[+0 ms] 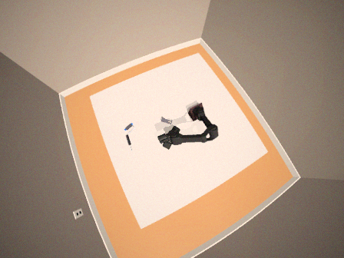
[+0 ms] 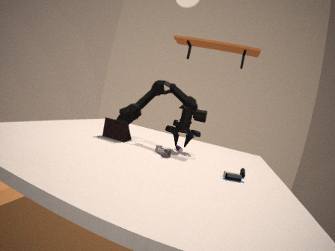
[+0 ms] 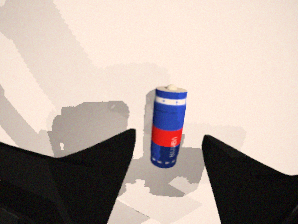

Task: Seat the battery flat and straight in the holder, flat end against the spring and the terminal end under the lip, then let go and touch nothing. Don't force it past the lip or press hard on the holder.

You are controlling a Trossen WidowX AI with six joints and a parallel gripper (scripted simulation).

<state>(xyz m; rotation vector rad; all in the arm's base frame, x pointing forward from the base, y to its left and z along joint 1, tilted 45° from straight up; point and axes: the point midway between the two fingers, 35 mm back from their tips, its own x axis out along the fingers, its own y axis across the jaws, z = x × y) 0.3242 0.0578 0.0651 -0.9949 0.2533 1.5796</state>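
Now: the battery 1 cm below my gripper tip. From my gripper tip the other things lie so: screwdriver (32 cm ahead, 16 cm to the right, 1 cm below).
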